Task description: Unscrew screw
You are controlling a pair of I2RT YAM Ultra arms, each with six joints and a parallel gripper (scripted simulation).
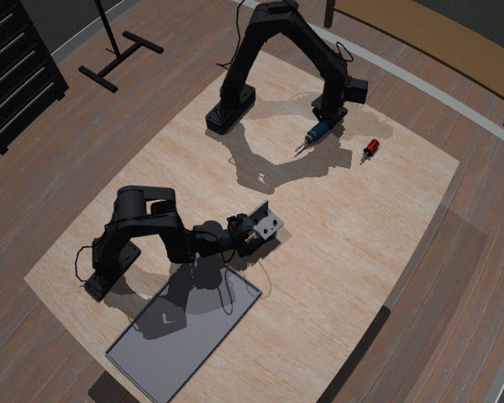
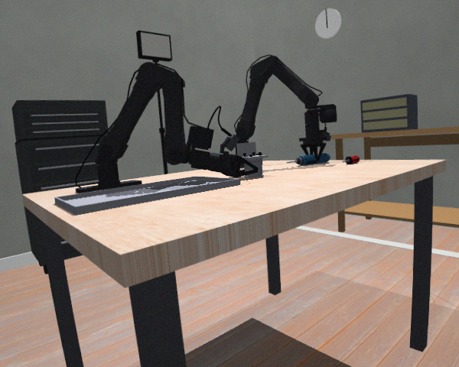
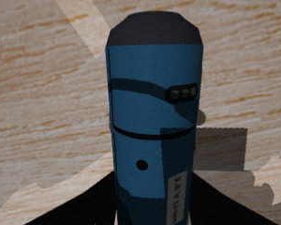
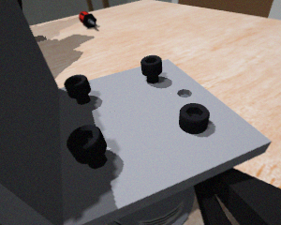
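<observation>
Now: the grey bracket 5 cm above my right hand. Round my right hand: shallow grey tray: 35 cm to the right, 5 cm behind, 2 cm below; small red-handled screwdriver: 41 cm to the left, 15 cm ahead, 1 cm below.
</observation>
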